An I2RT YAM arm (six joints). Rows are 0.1 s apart.
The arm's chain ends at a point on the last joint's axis. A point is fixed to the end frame.
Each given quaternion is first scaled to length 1.
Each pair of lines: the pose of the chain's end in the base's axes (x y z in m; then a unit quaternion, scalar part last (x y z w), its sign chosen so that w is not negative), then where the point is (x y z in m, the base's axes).
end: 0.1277 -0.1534 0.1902 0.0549 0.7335 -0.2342 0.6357
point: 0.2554 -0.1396 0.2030
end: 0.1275 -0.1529 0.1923 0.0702 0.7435 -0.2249 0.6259
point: 0.2556 -0.1413 0.2032
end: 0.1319 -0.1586 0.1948 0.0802 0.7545 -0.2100 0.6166
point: 0.2602 -0.1473 0.2035
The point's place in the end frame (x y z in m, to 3 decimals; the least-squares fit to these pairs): -0.039 0.057 0.109
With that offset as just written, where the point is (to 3 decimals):
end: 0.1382 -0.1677 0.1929 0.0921 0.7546 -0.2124 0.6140
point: 0.267 -0.159 0.202
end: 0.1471 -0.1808 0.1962 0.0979 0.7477 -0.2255 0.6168
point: 0.276 -0.175 0.207
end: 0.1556 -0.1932 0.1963 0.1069 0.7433 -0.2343 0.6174
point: 0.284 -0.191 0.208
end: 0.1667 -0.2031 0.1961 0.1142 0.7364 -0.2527 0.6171
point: 0.295 -0.205 0.209
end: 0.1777 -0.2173 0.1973 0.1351 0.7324 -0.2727 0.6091
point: 0.306 -0.227 0.210
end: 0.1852 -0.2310 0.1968 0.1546 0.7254 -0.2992 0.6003
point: 0.312 -0.249 0.209
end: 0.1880 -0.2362 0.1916 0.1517 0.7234 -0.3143 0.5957
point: 0.315 -0.256 0.203
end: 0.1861 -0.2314 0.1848 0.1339 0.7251 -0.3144 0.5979
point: 0.314 -0.248 0.196
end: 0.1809 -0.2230 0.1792 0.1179 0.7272 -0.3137 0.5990
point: 0.309 -0.236 0.189
